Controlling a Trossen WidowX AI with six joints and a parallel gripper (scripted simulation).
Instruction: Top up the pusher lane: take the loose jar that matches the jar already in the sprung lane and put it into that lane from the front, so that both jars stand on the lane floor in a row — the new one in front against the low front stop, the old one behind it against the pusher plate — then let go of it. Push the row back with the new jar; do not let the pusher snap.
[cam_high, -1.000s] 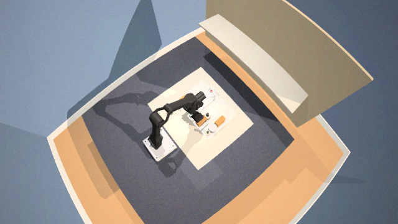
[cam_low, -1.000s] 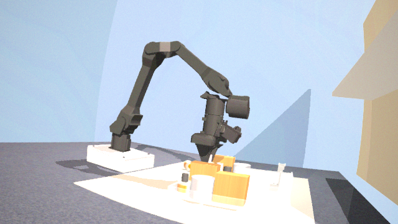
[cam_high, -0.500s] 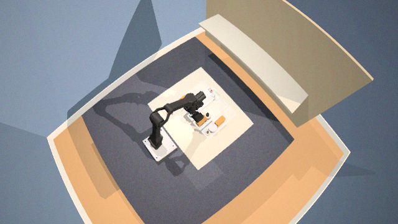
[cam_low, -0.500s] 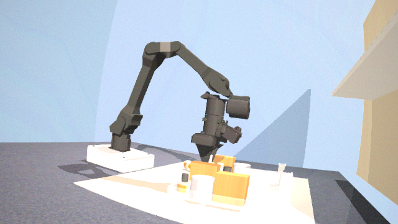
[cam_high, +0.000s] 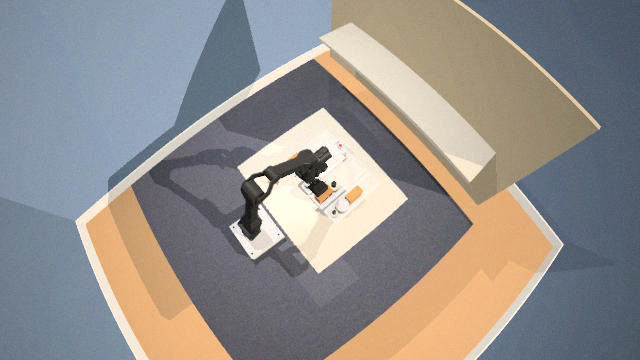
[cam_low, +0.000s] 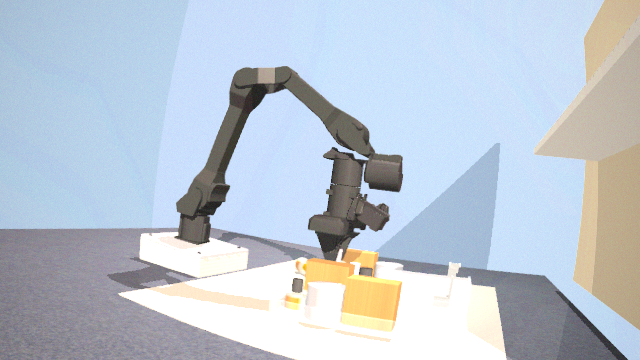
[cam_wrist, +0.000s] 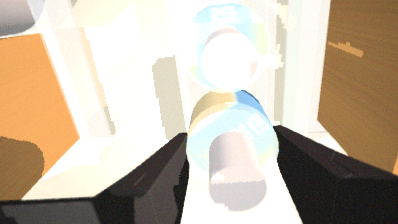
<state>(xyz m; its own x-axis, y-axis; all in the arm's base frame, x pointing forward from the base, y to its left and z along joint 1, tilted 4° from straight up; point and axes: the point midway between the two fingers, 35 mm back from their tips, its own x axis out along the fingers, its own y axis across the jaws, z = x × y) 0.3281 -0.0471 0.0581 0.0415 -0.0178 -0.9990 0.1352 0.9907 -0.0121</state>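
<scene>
Right now my gripper tip is 15 cm short of the pale lane and 3 cm above it. From my gripper tip the other things lie so: shelf unit: 49 cm ahead, 32 cm above, 12 cm to the right.
</scene>
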